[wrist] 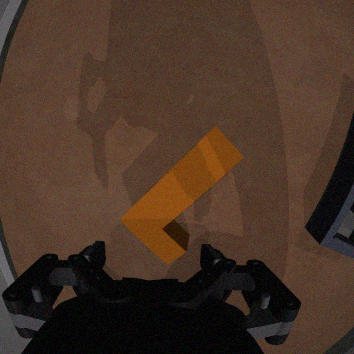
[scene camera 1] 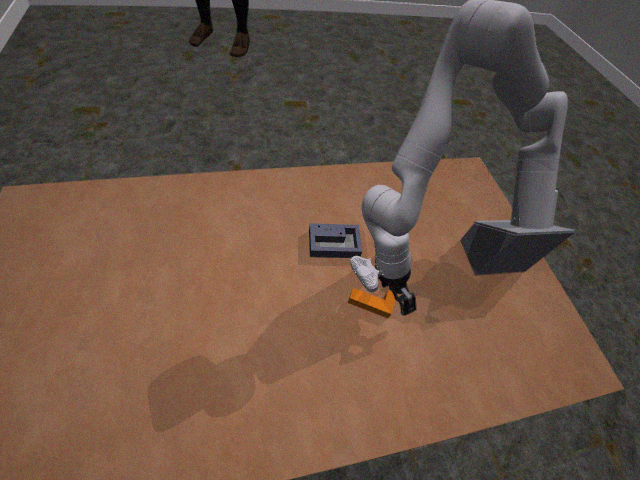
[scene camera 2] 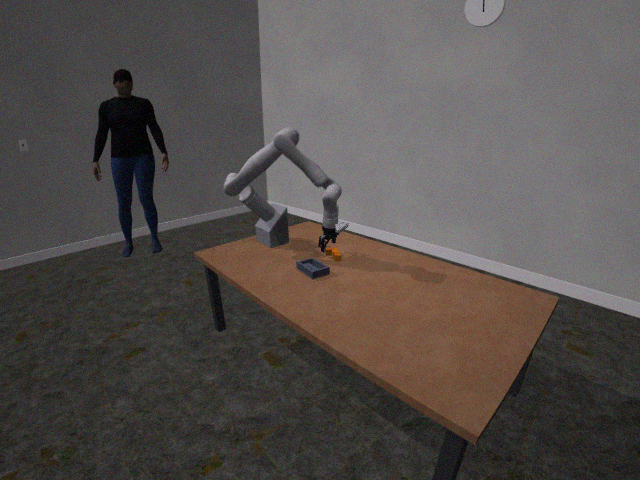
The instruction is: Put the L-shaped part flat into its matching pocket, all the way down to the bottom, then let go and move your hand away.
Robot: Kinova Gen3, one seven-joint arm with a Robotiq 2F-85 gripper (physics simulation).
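Pixels of known places: gripper, between the fingertips: (wrist: 152,253) (scene camera 1: 395,298) (scene camera 2: 328,247); arm's base, origin of its link: (scene camera 1: 529,225) (scene camera 2: 269,215).
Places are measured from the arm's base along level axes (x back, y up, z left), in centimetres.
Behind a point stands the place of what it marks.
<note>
The orange L-shaped part (scene camera 1: 371,302) @(x -44.2, y -12.6, z 10.0 cm) (scene camera 2: 336,254) @(x -47.1, y -12.6, z 7.1 cm) (wrist: 179,184) @(x -44.6, y -12.5, z 9.4 cm) lies flat on the table. In the wrist view its long arm runs to the upper right and its short arm points down toward the space between the fingertips. My gripper (scene camera 1: 404,304) @(x -38.0, y -12.1, z 10.1 cm) (wrist: 152,253) @(x -38.0, y -12.1, z 10.1 cm) is open and empty, low over the table by the short arm; whether a finger touches the part I cannot tell. The blue-grey tray (scene camera 1: 322,229) @(x -52.3, y -11.9, z -12.8 cm) (scene camera 2: 313,275) @(x -55.5, y -13.6, z -14.8 cm) (wrist: 334,247) @(x -42.8, y -11.9, z -6.8 cm) with the L-shaped pocket stands apart from the part. In scene camera 1 its pocket is empty and shows a pale bottom.
The tray stands to the right in the wrist view and behind the part in scene camera 1. The robot's grey base block (scene camera 1: 509,253) @(x -6.9, y -3.9, z 5.5 cm) (scene camera 2: 272,232) @(x -10.0, y -7.0, z -5.1 cm) stands at one end of the brown table (scene camera 1: 129,268) @(x -102.8, y -15.5, z -8.6 cm) (scene camera 2: 413,330) @(x -106.7, y -15.5, z -16.0 cm). A person (scene camera 2: 129,126) stands beyond the table.
</note>
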